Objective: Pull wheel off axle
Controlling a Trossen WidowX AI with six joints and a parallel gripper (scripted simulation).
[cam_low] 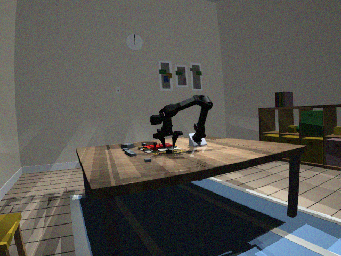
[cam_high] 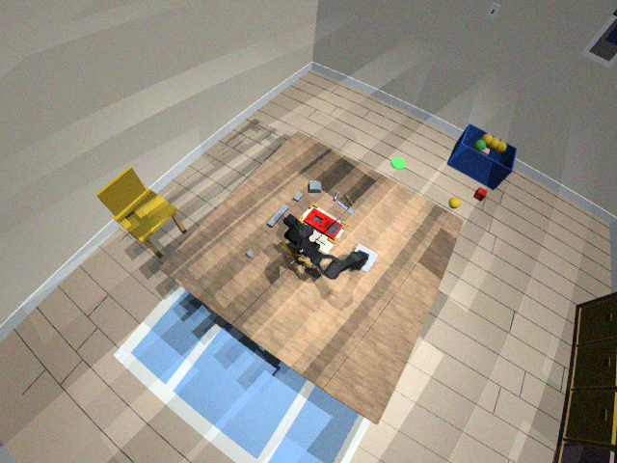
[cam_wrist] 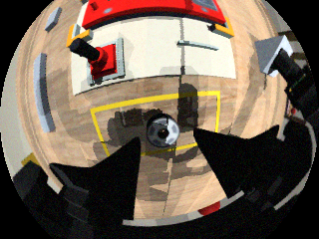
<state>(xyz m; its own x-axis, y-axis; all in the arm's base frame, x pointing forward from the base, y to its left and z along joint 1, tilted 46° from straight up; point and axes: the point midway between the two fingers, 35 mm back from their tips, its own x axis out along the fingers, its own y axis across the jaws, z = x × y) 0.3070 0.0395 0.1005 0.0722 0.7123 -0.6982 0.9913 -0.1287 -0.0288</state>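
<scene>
Right now my gripper tip is 2 cm above the dark grey wheel. Round my gripper tip: upright axle (5 cm ahead, 10 cm to the right, 1 cm above).
</scene>
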